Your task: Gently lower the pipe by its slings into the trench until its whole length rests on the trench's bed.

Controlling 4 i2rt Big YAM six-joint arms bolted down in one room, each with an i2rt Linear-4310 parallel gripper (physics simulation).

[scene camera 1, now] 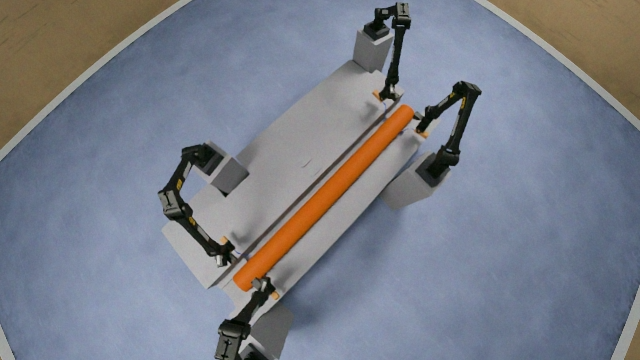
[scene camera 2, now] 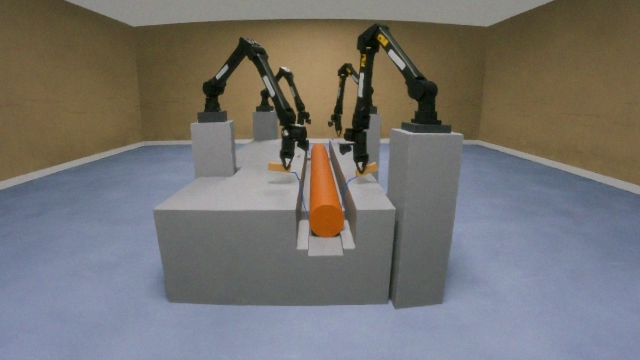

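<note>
The orange pipe [scene camera 1: 325,196] [scene camera 2: 326,200] lies lengthwise in the trench. In scene camera 2 its near end sits low between the sloped side strips, at the bed [scene camera 2: 325,247]; contact under its far end is hidden. The blue slings hang curved and slack beside the near end. In scene camera 2 the front left gripper [scene camera 2: 286,166] is shut on an orange sling handle [scene camera 2: 276,167], and the front right gripper [scene camera 2: 361,170] on another [scene camera 2: 370,169]. In scene camera 1 the top gripper [scene camera 1: 382,96] and right gripper [scene camera 1: 420,131] are at handles beside the pipe's upper end; their fingers are too small to judge.
The grey block [scene camera 1: 295,130] [scene camera 2: 225,255] has a wide deck left of the trench and a narrower one right of it. Grey pedestals [scene camera 1: 370,52] [scene camera 1: 410,187] [scene camera 2: 425,215] [scene camera 2: 212,150] carry the arms. Two thin marks show on the wide deck in scene camera 1.
</note>
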